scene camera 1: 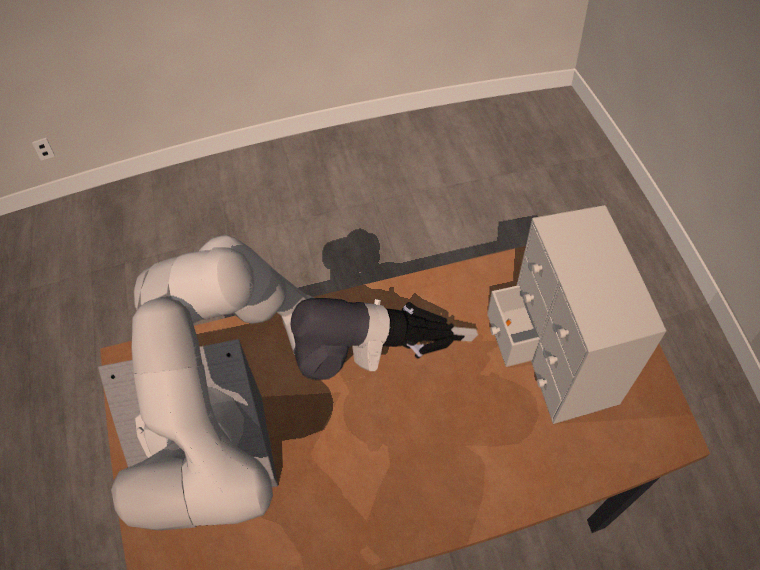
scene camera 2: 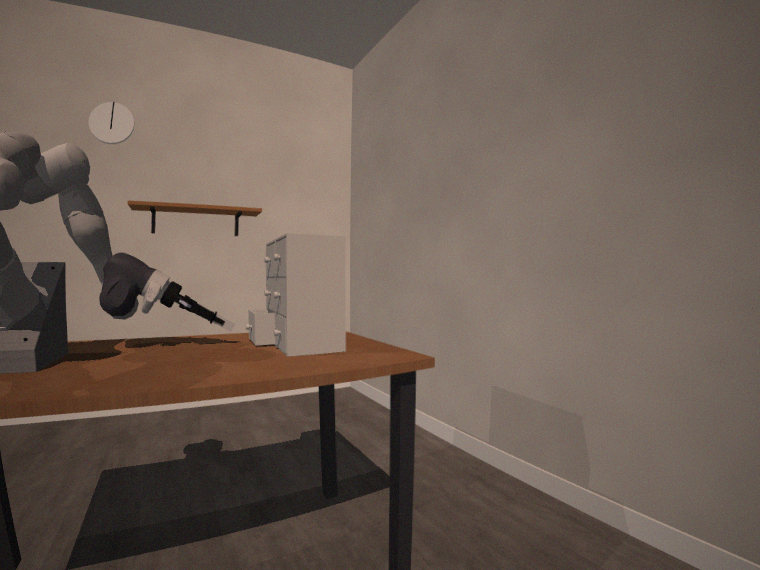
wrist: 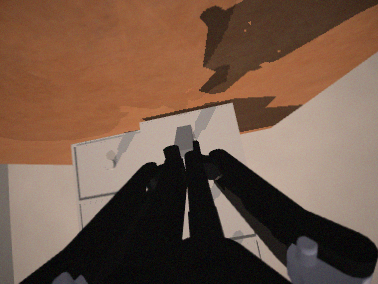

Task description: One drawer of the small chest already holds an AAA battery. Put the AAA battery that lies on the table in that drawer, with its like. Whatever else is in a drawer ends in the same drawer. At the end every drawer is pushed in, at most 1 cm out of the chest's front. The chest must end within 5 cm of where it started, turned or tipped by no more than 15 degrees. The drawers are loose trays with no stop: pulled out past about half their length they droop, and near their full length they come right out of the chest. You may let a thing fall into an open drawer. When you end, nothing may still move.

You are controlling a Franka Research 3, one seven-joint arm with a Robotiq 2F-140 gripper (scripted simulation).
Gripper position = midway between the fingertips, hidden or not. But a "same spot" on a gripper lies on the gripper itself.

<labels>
my gripper: scene camera 1; scene camera 2; wrist 186,137
chest: scene camera 1; scene camera 2; wrist 79,200
drawer: scene camera 1 510,301; scene camera 2 261,326; wrist 216,127
same spot on chest: (scene camera 2: 315,314) = (scene camera 1: 598,393)
same spot on my gripper: (scene camera 2: 194,307) = (scene camera 1: 430,349)
</labels>
